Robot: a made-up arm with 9 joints. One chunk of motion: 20 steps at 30 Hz.
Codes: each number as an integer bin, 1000 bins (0 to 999) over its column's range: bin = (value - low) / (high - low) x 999, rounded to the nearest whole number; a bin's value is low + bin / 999 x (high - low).
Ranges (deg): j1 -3.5..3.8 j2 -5.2..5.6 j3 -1.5..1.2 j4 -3.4..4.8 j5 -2.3..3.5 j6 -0.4..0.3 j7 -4.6..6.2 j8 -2.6..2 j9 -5..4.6
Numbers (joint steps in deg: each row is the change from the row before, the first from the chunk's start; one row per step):
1: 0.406 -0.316 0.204 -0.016 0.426 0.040 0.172 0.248 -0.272
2: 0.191 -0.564 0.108 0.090 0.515 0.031 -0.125 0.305 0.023
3: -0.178 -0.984 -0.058 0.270 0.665 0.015 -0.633 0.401 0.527
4: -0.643 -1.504 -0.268 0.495 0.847 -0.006 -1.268 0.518 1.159
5: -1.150 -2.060 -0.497 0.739 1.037 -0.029 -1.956 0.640 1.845
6: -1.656 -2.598 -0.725 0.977 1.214 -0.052 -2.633 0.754 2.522
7: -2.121 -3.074 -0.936 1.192 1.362 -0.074 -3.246 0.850 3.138
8: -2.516 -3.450 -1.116 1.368 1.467 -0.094 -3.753 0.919 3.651
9: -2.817 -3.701 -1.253 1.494 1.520 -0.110 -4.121 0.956 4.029
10: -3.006 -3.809 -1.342 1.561 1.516 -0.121 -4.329 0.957 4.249
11: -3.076 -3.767 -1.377 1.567 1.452 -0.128 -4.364 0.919 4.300
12: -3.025 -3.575 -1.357 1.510 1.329 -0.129 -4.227 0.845 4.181
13: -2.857 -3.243 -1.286 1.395 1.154 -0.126 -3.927 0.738 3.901
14: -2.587 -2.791 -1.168 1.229 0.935 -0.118 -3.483 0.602 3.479
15: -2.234 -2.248 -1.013 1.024 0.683 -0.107 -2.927 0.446 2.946
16: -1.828 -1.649 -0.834 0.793 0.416 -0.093 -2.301 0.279 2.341
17: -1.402 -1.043 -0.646 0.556 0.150 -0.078 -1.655 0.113 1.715
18: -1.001 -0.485 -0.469 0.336 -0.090 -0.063 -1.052 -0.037 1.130
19: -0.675 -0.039 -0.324 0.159 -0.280 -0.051 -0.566 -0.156 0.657
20: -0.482 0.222 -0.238 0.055 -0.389 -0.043 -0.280 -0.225 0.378
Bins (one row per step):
1: 535 452 630 412 470 628 441 619 492
2: 505 429 595 425 485 615 414 631 523
3: 455 390 534 447 511 592 367 652 575
4: 391 342 456 475 542 562 308 677 641
5: 322 290 371 504 575 529 245 704 712
6: 252 241 287 533 605 497 182 728 783
7: 189 197 209 559 631 465 125 749 847
8: 135 162 142 581 649 437 78 764 900
9: 93 139 91 596 658 414 44 772 940
10: 68 129 58 604 657 398 25 772 962
11: 58 133 46 605 646 388 22 764 968
12: 65 150 53 598 625 387 35 748 955
13: 88 181 79 584 595 391 62 725 926
14: 125 223 123 564 557 402 103 695 882
15: 173 273 180 539 514 418 155 662 827
16: 229 328 246 511 468 438 213 625 764
17: 287 385 316 482 422 460 272 589 699
18: 342 436 381 455 381 481 328 557 638
19: 387 477 435 434 348 498 373 531 589
20: 413 502 467 421 329 509 400 516 560

